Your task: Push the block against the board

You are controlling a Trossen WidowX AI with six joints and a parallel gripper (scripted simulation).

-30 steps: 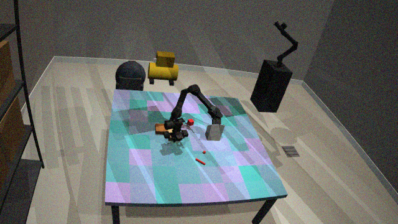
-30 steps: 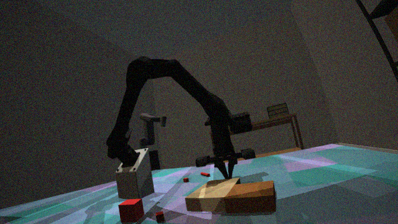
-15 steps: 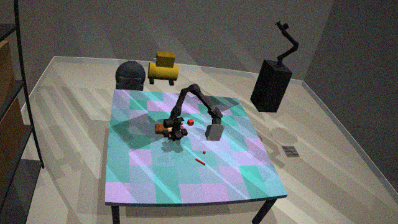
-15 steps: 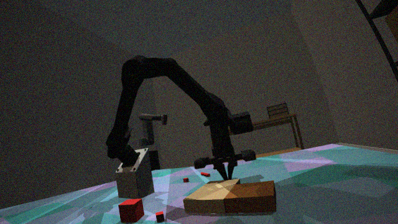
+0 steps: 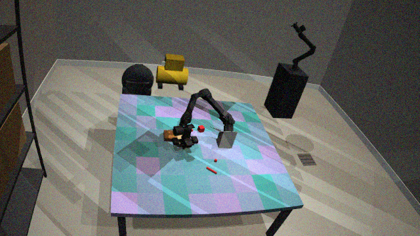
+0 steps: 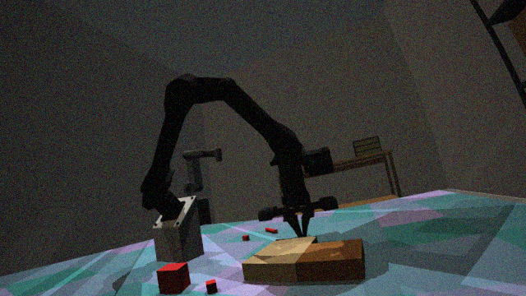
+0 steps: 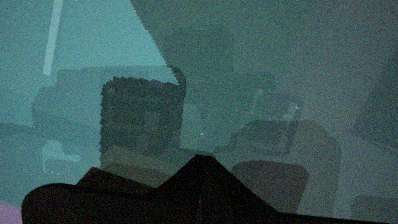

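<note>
My gripper tip is 20 mm past the board, 110 mm to the left of it and 10 mm below it. The rest, counted from my gripper tip: square block: 80 mm ahead, 140 mm to the right, 10 mm above; then red stick: 160 mm behind, 220 mm to the left.
</note>
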